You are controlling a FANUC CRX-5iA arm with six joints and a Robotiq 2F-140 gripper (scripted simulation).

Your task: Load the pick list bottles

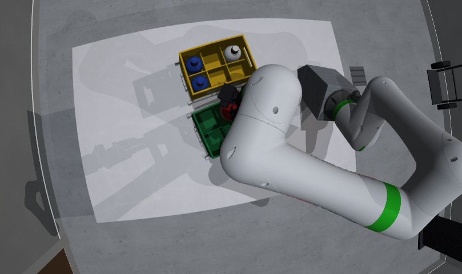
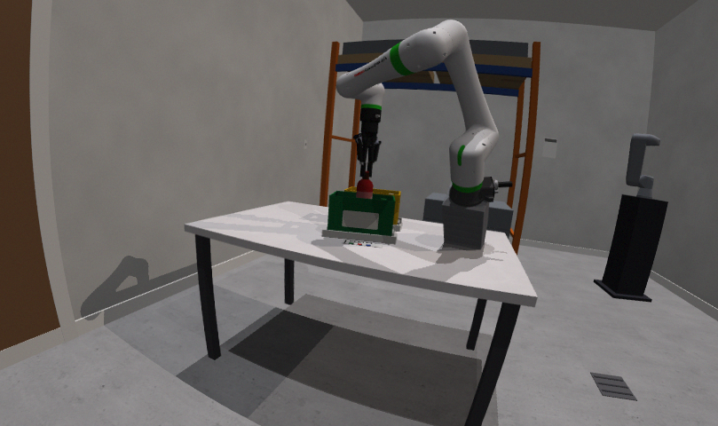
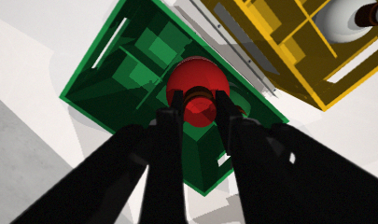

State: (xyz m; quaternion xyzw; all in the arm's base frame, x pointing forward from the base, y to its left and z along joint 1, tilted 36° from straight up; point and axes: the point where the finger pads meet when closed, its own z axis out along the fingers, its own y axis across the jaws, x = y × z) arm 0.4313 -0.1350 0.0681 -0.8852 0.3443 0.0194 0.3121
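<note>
My gripper is now 8 cm above the red bottle. From my hand the other things lie so: yellow crate (20 cm to the right, 20 cm below); then green crate (20 cm below, 4 cm to the left, 1 cm behind); then green-label bottle (20 cm below, 9 cm behind, 2 cm to the right).
</note>
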